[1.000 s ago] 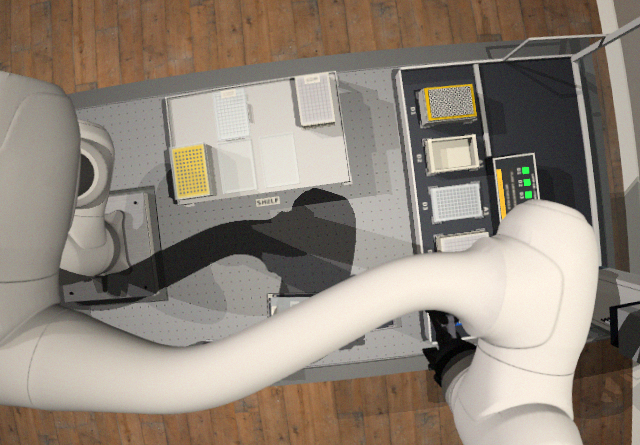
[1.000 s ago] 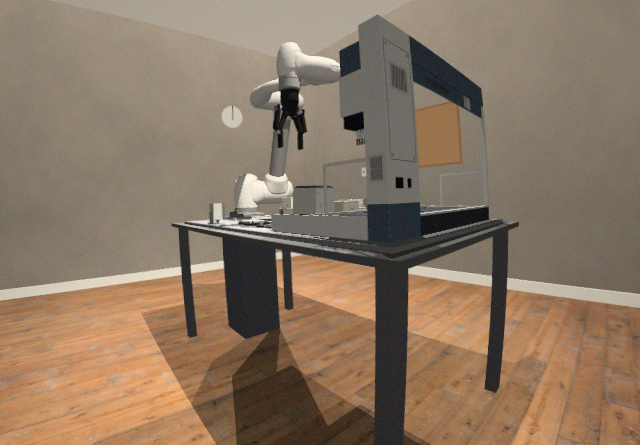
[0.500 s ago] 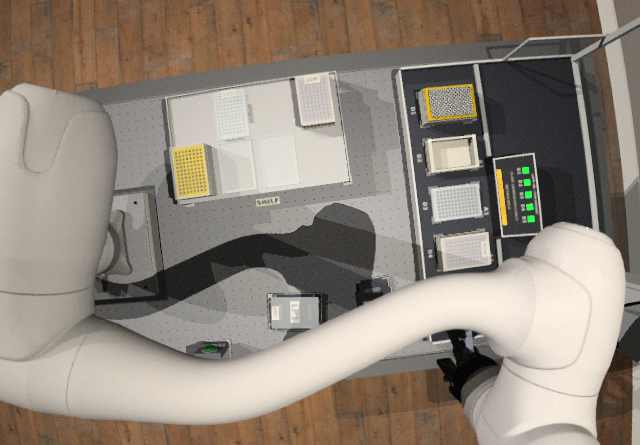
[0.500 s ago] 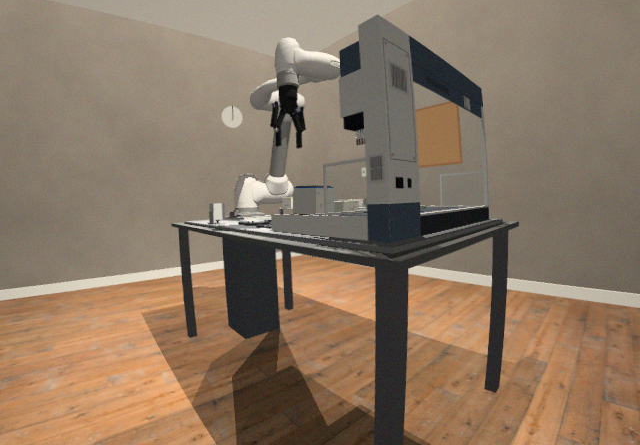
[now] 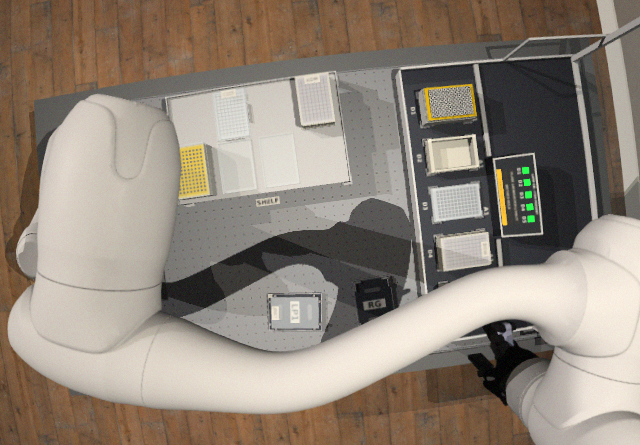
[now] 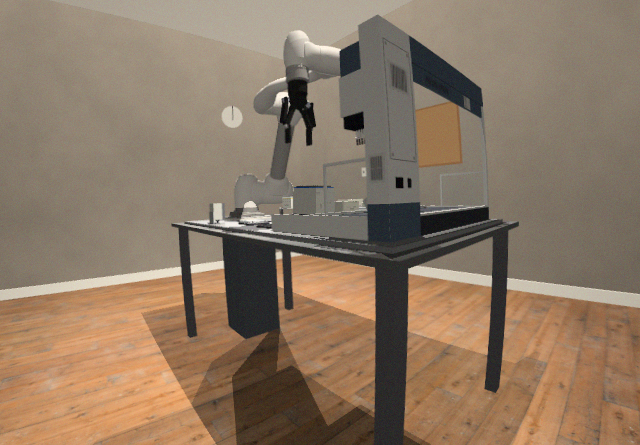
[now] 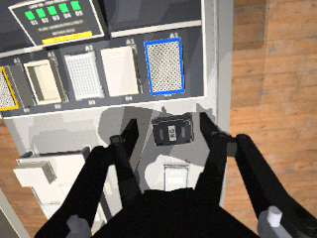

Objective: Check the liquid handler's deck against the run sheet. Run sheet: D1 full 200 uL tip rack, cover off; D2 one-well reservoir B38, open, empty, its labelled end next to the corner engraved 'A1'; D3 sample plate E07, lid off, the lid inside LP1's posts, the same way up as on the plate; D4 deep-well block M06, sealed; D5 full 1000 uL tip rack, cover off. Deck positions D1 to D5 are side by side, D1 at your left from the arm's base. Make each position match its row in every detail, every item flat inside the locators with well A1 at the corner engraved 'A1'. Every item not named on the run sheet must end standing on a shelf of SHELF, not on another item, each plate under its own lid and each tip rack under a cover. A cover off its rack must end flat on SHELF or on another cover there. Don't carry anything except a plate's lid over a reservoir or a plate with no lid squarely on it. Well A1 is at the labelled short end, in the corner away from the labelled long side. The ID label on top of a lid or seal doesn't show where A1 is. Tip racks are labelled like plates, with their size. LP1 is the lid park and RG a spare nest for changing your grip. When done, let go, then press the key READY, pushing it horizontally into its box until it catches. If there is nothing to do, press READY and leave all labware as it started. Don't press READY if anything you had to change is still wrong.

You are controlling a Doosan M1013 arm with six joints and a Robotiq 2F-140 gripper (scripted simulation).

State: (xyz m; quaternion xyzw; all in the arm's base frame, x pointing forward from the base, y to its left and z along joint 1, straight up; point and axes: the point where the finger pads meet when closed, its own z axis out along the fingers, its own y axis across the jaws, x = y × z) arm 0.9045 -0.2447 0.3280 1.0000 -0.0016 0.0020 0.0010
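Right now the blue-framed tip rack is 22 cm below my hand and 8 cm ahead of it. Also, from my hand: RG nest (34 cm below, 16 cm behind); deep-well block (27 cm below, 12 cm to the left, 8 cm ahead); white well plate (28 cm below, 25 cm to the left, 8 cm ahead).
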